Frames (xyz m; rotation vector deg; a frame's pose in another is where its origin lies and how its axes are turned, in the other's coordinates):
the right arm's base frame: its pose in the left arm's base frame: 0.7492 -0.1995 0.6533 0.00 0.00 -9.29
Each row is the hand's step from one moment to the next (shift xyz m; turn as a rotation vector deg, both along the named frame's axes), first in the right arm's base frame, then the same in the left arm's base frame.
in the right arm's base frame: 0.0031 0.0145 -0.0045 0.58 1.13 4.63
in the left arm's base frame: 0.0054 0.0138 -0.0045 0.75 1.02 4.63
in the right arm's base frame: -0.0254 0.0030 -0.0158 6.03 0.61 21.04
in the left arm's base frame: -0.0246 0.0071 -0.0158 6.05 -0.37 21.04
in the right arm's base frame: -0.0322 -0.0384 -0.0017 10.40 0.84 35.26
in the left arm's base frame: -0.0380 -0.0327 -0.0017 10.40 -0.85 35.26
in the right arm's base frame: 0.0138 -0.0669 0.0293 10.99 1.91 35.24
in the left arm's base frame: 0.0028 -0.0683 0.0293 11.15 0.11 35.24
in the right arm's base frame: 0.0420 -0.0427 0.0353 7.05 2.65 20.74
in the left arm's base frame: 0.0346 -0.0489 0.0353 7.39 1.48 20.74
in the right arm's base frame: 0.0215 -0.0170 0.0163 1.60 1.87 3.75
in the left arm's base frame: 0.0185 -0.0202 0.0163 1.88 1.59 3.75
